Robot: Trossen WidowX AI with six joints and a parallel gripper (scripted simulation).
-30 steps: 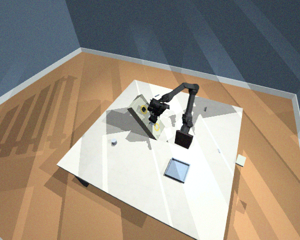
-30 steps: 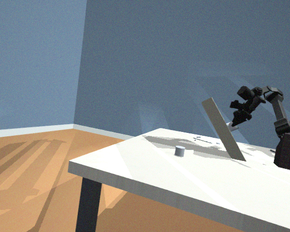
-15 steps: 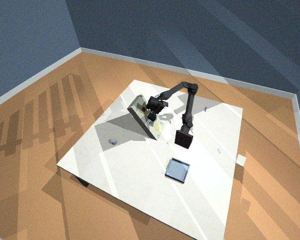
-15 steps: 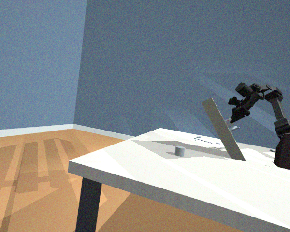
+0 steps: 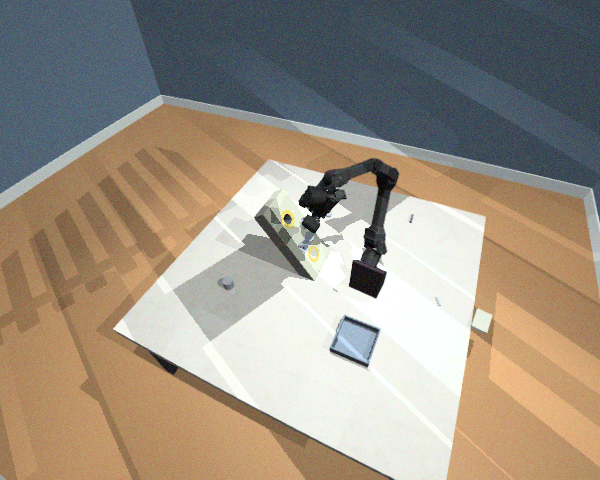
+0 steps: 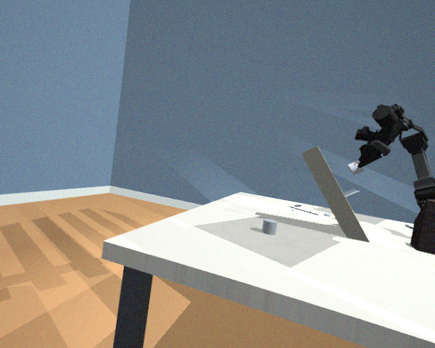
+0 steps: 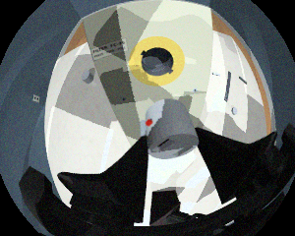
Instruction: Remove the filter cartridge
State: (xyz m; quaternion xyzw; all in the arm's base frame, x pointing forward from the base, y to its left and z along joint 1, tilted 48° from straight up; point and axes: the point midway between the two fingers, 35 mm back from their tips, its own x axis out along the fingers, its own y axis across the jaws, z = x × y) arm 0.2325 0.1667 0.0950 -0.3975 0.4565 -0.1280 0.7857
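My gripper tip is now 360 mm past the blue-grey tray, 230 mm to the right of it and 250 mm above it. From my gripper tip the other things lie so: service panel 70 mm ahead, 10 mm to the left, 110 mm below; then round pale grey filter cartridge right at my gripper tip.
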